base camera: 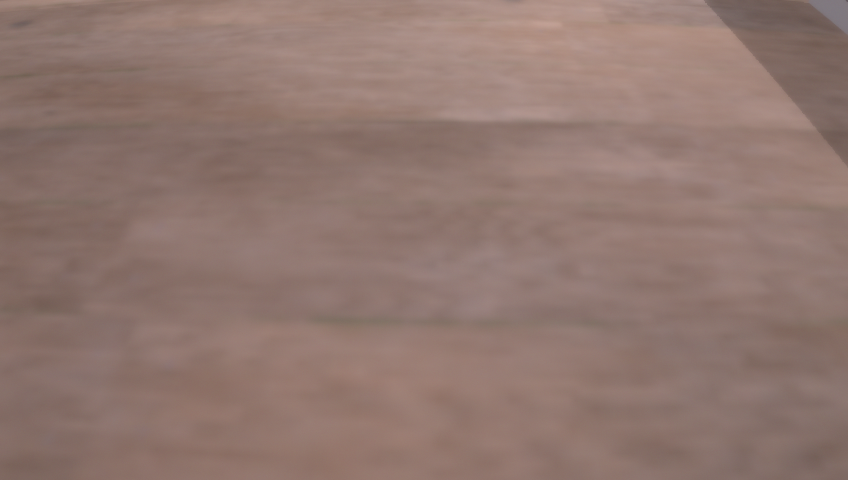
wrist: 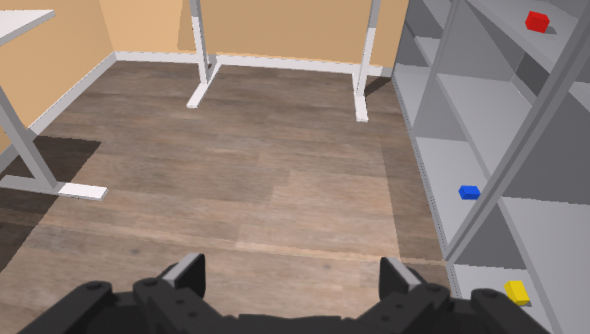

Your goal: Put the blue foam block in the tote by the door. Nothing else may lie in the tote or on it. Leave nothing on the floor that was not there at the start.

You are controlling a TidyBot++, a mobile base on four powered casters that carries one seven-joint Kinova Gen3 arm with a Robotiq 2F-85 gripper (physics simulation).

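Frame: origin at the arm's base, x ahead, y left, z up, level; metres.
Seen in the pictures: gripper, fingertip midpoint: (wrist: 292, 275).
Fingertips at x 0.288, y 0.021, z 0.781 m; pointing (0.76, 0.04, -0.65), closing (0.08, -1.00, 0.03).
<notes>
Offsets run from my fingertips to a thing's top centre. "pt": to the spot under its first point.
A small blue block {1.161 m ahead, 0.893 m right, 1.057 m down} (wrist: 469, 192) lies on the bottom board of the grey shelf unit, at the right in the wrist view, close to an upright post. My gripper (wrist: 292, 275) is open, with its two fingers wide apart and floor showing between them. It is well apart from the blue block, to the left of it in the wrist view. The tote and the door do not show in either view.
The grey shelf unit (wrist: 425, 175) stands along the right side. It also holds a red block {1.162 m ahead, 0.801 m right, 0.142 m down} (wrist: 537, 22) on a higher board and a yellow block {0.580 m ahead, 0.943 m right, 1.057 m down} (wrist: 517, 292) on the bottom board. White table legs (wrist: 198, 50) (wrist: 367, 60) stand at the back, and another table leg {pt 0.971 m ahead, 1.401 m left, 0.854 m down} (wrist: 30, 145) at the left.
</notes>
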